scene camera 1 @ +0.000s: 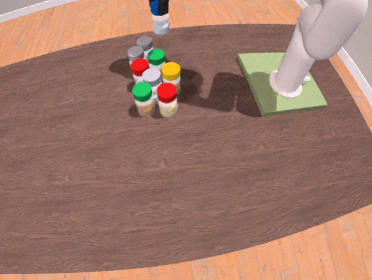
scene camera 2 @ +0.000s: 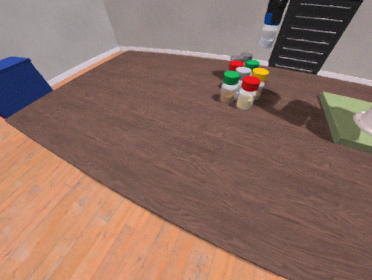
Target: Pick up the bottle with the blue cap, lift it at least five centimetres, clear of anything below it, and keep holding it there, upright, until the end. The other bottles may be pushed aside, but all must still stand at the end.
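Seen in the pictures: gripper, fingertip midpoint: [scene camera 1: 159, 10] [scene camera 2: 271, 21]; arm's base, origin of the base link: [scene camera 1: 285, 84].
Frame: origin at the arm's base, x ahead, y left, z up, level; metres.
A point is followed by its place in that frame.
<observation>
The bottle with the blue cap [scene camera 1: 160, 23] @[x 0.388, y -0.209, z 0.169 m] [scene camera 2: 268, 35] @[x 0.384, y -0.208, z 0.165 m] hangs in the air at the top of both views, above and behind the other bottles, close to upright. My gripper [scene camera 1: 159, 7] @[x 0.384, y -0.234, z 0.203 m] [scene camera 2: 273, 16] @[x 0.384, y -0.234, z 0.203 m] is shut on it at its cap; the upper part of the gripper is cut off by the top edge of both views. The other bottles stand in a close group on the table: a green-capped one [scene camera 1: 143, 99] @[x 0.489, y -0.013, z 0.066 m] [scene camera 2: 230, 86] @[x 0.483, y -0.018, z 0.045 m] and a red-capped one [scene camera 1: 167, 100] @[x 0.426, y 0.012, z 0.067 m] [scene camera 2: 248, 93] @[x 0.421, y 0.009, z 0.043 m] in front, a yellow-capped one [scene camera 1: 171, 75] @[x 0.394, y -0.065, z 0.077 m] [scene camera 2: 260, 76] @[x 0.389, y -0.065, z 0.072 m], and several more behind, partly hidden.
The arm's base stands on a green board [scene camera 1: 270, 102] @[x 0.099, y 0.059, z 0.001 m] [scene camera 2: 345, 139] @[x 0.124, y 0.091, z -0.002 m] on the right of the brown table [scene camera 1: 150, 200] @[x 0.541, y 0.242, z -0.025 m] [scene camera 2: 175, 140] @[x 0.610, y 0.213, z -0.025 m]. A blue object [scene camera 2: 20, 85] is at the left in scene camera 2. A dark slatted panel [scene camera 2: 312, 37] stands behind the table.
</observation>
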